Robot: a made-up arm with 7 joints. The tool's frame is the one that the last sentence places. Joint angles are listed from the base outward.
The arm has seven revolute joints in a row. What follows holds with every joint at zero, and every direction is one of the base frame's.
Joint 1 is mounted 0.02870 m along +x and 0.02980 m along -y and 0.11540 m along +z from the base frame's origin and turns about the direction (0, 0.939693, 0.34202).
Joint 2 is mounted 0.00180 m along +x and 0.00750 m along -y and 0.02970 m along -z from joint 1 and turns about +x.
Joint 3 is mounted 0.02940 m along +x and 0.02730 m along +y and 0.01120 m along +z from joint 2 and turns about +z.
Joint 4 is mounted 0.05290 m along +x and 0.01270 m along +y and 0.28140 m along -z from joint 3 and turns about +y.
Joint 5 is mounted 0.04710 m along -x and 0.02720 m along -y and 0.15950 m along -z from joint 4 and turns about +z.
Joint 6 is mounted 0.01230 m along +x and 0.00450 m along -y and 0.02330 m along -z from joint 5 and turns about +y.
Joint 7 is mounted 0.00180 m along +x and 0.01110 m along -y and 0.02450 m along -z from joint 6 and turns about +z.
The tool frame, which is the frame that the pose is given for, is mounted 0.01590 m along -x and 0.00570 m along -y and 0.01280 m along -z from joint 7; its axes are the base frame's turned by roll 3.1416, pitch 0.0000 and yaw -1.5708 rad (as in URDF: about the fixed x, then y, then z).
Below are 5 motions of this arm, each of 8 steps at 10 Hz.
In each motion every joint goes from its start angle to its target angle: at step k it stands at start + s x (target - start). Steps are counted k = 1, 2, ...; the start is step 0. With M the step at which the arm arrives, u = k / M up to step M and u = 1 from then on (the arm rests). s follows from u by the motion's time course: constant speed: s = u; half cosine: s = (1 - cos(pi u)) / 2; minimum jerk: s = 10 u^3 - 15 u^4 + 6 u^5.
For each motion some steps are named. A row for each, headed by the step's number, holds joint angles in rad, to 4 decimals.
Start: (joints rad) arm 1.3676 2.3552 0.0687 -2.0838 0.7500 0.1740 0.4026
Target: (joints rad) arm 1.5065 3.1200 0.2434 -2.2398 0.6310 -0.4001 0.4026
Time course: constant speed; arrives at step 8
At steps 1, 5, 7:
1: 1.3850 2.4508 0.0905 -2.1033 0.7351 0.1022 0.4026
5: 1.4544 2.8332 0.1779 -2.1813 0.6756 -0.1848 0.4026
7: 1.4891 3.0244 0.2216 -2.2203 0.6459 -0.3283 0.4026

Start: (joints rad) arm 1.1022 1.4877 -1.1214 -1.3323 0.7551 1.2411 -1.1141
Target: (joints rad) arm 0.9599 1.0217 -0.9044 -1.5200 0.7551 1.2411 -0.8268
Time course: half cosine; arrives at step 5
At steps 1, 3, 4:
1: 1.0886 1.4432 -1.1007 -1.3502 0.7551 1.2411 -1.0867
3: 1.0091 1.1827 -0.9794 -1.4552 0.7551 1.2411 -0.9261
4: 0.9735 1.0662 -0.9251 -1.5021 0.7551 1.2411 -0.8542

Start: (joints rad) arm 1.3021 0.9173 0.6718 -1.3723 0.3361 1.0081 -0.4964
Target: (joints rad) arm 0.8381 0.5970 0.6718 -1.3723 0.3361 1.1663 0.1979
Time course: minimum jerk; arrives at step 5
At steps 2, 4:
2: 1.1548 0.8156 0.6718 -1.3723 0.3361 1.0583 -0.2760
4: 0.8650 0.6156 0.6718 -1.3723 0.3361 1.1571 0.1577

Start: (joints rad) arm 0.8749 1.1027 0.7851 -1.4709 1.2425 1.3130 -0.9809
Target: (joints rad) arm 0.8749 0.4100 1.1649 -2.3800 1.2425 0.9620 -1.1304
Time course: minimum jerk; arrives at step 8
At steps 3, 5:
3: 0.8749 0.9121 0.8896 -1.7211 1.2425 1.2164 -1.0220
5: 0.8749 0.6006 1.0604 -2.1298 1.2425 1.0586 -1.0893

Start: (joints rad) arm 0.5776 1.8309 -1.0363 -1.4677 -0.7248 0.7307 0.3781
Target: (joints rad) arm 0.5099 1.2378 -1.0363 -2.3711 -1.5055 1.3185 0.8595
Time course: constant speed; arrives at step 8
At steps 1, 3, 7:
1: 0.5691 1.7568 -1.0363 -1.5806 -0.8224 0.8042 0.4383
3: 0.5522 1.6085 -1.0363 -1.8065 -1.0176 0.9511 0.5586
7: 0.5184 1.3119 -1.0363 -2.2582 -1.4079 1.2450 0.7993

